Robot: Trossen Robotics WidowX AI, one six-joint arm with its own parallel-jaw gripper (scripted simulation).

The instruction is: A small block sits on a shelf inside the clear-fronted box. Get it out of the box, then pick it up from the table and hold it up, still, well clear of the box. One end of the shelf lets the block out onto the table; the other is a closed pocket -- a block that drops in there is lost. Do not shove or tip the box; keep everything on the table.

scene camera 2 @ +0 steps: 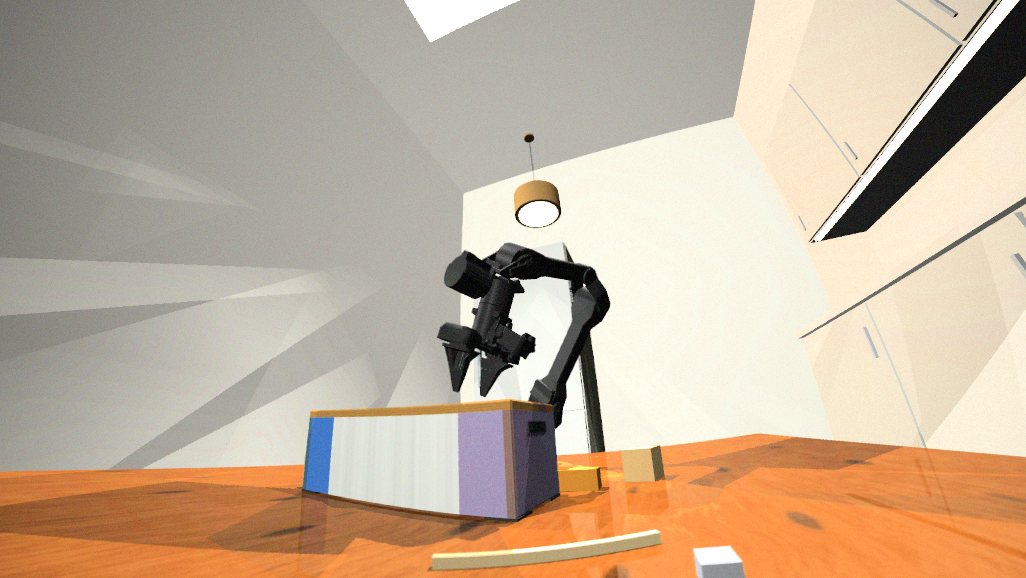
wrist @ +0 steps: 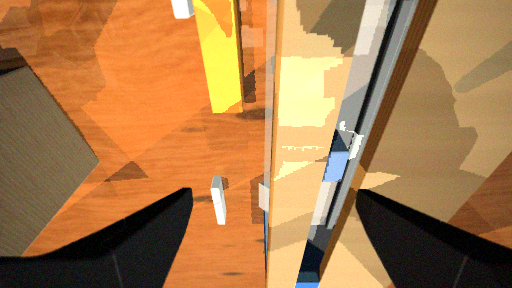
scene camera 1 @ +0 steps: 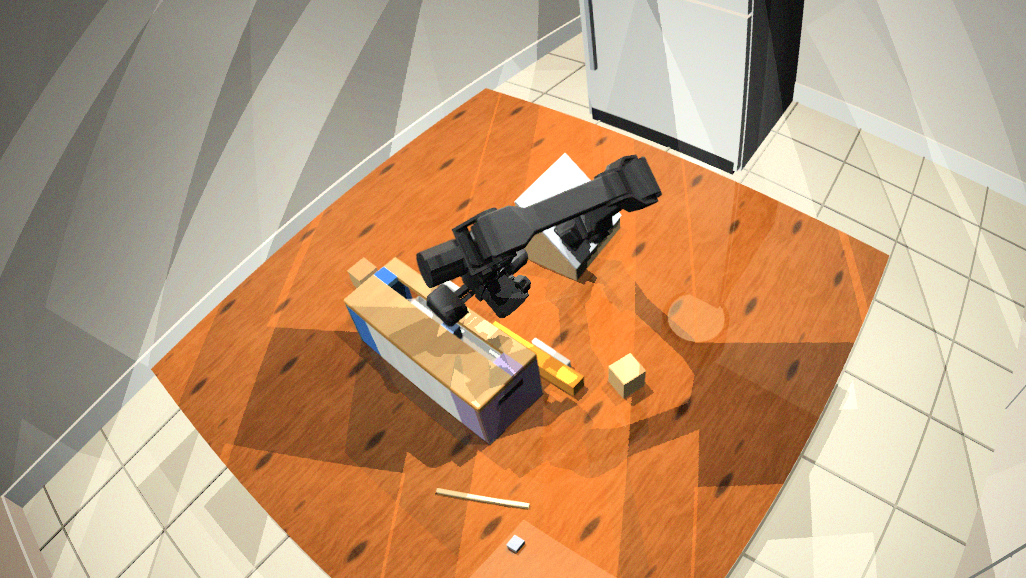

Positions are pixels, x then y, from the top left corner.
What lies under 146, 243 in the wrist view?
The gripper.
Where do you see a box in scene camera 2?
497, 459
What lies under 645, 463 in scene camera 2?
A tan cube.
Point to a tan cube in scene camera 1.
626, 375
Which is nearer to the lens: the blue block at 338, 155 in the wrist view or the box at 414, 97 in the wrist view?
The box.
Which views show the gripper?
Scene camera 2, the wrist view and scene camera 1: all of them.
